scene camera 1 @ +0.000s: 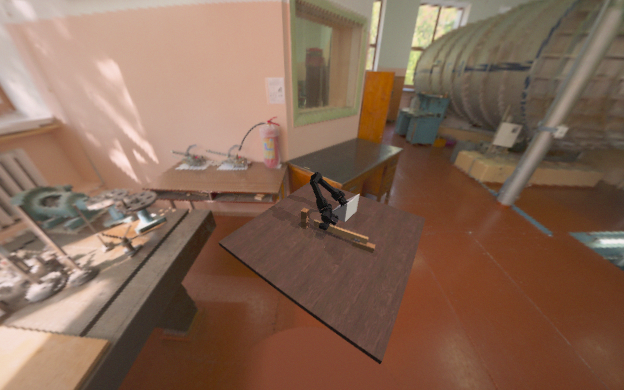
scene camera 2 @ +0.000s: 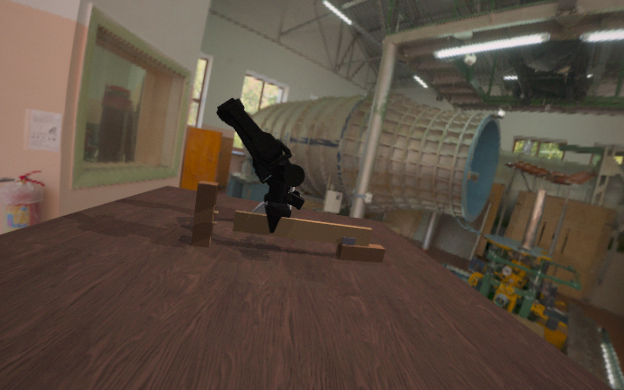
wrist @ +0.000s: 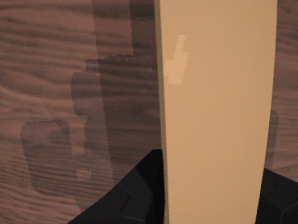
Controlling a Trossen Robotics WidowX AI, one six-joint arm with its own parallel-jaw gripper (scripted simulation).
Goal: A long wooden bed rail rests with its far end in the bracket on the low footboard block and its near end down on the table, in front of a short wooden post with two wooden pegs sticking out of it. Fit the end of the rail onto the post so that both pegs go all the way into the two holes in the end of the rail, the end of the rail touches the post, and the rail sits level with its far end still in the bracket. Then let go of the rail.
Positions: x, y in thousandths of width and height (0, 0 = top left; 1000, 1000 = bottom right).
Labels:
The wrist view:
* my gripper: 619, 708
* wooden rail: 723, 328

